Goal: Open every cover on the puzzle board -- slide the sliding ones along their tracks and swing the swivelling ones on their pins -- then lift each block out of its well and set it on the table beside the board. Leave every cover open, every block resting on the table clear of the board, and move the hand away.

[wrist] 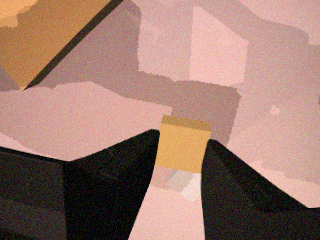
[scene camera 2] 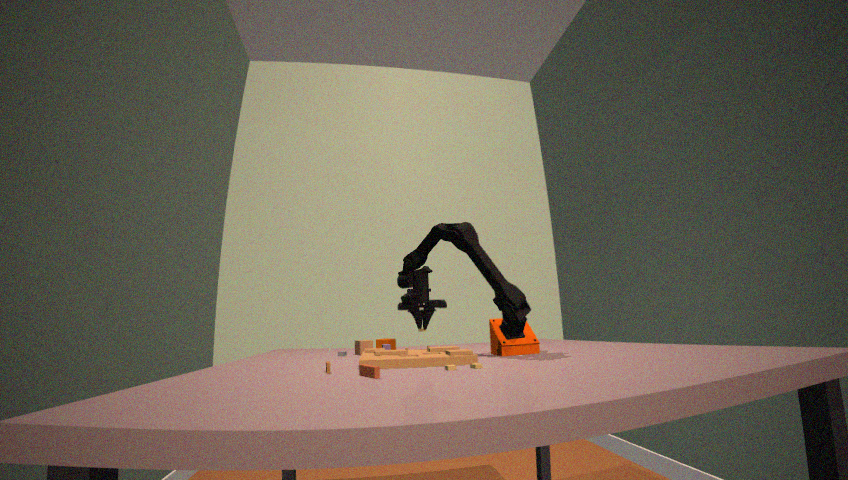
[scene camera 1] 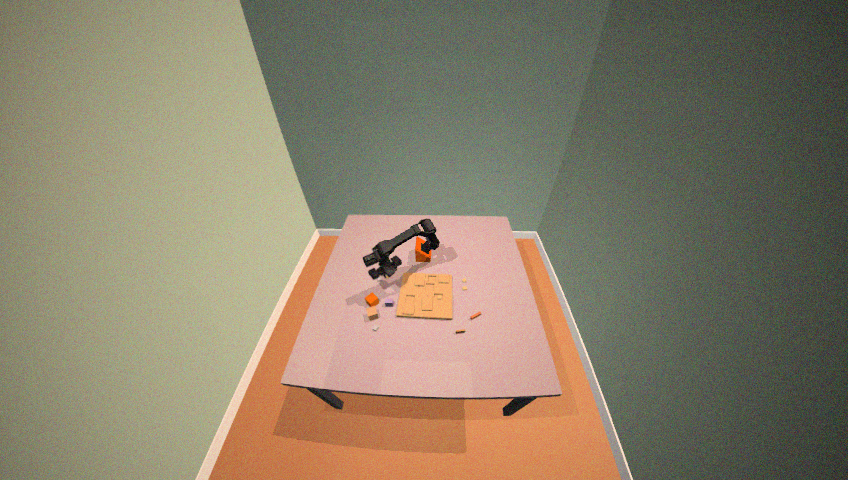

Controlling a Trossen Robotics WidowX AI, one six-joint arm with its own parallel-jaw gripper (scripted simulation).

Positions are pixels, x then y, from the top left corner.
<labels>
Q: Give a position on a tan puzzle board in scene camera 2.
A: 416, 358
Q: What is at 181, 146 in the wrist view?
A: A yellow-tan block.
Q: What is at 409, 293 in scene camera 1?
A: A tan puzzle board.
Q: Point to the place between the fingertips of my gripper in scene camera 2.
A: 422, 329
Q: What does my gripper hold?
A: A yellow-tan block.
</labels>
